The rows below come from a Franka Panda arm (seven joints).
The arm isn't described. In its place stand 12 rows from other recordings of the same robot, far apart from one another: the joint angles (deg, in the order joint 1, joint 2, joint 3, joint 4, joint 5, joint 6, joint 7), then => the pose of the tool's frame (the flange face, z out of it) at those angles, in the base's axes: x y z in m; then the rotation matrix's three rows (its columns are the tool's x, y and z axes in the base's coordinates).
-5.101 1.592 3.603 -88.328 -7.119 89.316 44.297 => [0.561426 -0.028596 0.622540], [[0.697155 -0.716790 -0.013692], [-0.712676 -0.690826 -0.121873], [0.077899 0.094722 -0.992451]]
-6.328 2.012 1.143 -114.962 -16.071 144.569 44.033 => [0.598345 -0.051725 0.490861], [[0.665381 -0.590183 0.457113], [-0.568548 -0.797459 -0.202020], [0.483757 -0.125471 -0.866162]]
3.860 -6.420 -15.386 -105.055 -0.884 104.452 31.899 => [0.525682 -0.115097 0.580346], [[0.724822 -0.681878 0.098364], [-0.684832 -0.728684 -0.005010], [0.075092 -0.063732 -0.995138]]
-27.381 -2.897 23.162 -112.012 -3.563 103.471 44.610 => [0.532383 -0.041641 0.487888], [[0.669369 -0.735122 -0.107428], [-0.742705 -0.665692 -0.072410], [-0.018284 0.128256 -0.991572]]
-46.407 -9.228 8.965 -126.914 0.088 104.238 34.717 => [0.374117 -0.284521 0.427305], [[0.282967 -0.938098 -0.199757], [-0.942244 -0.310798 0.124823], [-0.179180 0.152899 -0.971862]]
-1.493 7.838 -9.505 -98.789 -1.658 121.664 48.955 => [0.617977 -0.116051 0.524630], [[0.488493 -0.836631 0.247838], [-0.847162 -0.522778 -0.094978], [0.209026 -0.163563 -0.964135]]
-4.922 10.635 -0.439 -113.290 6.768 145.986 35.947 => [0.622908 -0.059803 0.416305], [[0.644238 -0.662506 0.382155], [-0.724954 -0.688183 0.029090], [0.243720 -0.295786 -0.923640]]
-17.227 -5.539 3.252 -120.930 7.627 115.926 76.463 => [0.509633 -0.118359 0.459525], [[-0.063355 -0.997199 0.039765], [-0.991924 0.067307 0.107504], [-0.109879 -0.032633 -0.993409]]
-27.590 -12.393 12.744 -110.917 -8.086 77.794 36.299 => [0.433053 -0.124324 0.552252], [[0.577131 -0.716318 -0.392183], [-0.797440 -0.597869 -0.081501], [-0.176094 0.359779 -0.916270]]
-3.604 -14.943 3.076 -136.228 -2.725 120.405 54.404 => [0.455601 -0.006060 0.422248], [[0.593074 -0.804993 -0.015814], [-0.804402 -0.591566 -0.054652], [0.034640 0.045134 -0.998380]]
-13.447 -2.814 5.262 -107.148 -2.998 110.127 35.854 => [0.551694 -0.082182 0.539953], [[0.724394 -0.683169 0.092383], [-0.679976 -0.730127 -0.067431], [0.113518 -0.013971 -0.993438]]
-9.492 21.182 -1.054 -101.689 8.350 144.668 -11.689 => [0.668263 -0.124616 0.392001], [[0.921069 -0.072411 0.382607], [-0.081849 -0.996609 0.008425], [0.380700 -0.039076 -0.923873]]
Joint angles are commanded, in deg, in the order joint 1, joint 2, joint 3, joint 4, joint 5, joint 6, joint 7. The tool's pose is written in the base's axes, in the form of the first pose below.
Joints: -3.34 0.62 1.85 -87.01 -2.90 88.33 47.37
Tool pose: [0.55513 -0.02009 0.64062], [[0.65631 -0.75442 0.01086], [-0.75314 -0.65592 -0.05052], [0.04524 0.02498 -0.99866]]
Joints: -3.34 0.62 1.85 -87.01 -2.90 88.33 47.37
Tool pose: [0.55513 -0.02009 0.64062], [[0.65631 -0.75442 0.01086], [-0.75314 -0.65592 -0.05052], [0.04524 0.02498 -0.99866]]
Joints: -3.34 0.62 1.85 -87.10 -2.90 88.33 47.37
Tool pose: [0.55512 -0.02009 0.63988], [[0.65638 -0.75438 0.00929], [-0.75314 -0.65592 -0.05048], [0.04418 0.02614 -0.99868]]
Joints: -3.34 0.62 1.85 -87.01 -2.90 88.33 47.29
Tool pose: [0.55513 -0.02009 0.64062], [[0.65736 -0.75350 0.01086], [-0.75222 -0.65697 -0.05052], [0.04520 0.02504 -0.99866]]
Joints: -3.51 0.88 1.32 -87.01 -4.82 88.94 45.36
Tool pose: [0.55722 -0.03055 0.63929], [[0.67268 -0.73978 0.01499], [-0.73638 -0.67129 -0.08429], [0.07242 0.04567 -0.99633]]
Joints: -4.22 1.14 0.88 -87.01 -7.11 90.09 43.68
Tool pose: [0.55972 -0.04601 0.63901], [[0.67889 -0.73377 0.02636], [-0.72600 -0.67620 -0.12522], [0.10970 0.06588 -0.99178]]
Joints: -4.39 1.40 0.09 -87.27 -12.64 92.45 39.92
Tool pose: [0.56369 -0.06503 0.63981], [[0.71347 -0.69898 0.04879], [-0.67439 -0.70393 -0.22287], [0.19013 0.12611 -0.97363]]
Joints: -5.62 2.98 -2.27 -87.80 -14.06 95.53 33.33
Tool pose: [0.57181 -0.10265 0.62521], [[0.75614 -0.65258 0.04901], [-0.62267 -0.74048 -0.25292], [0.20134 0.16072 -0.96625]]
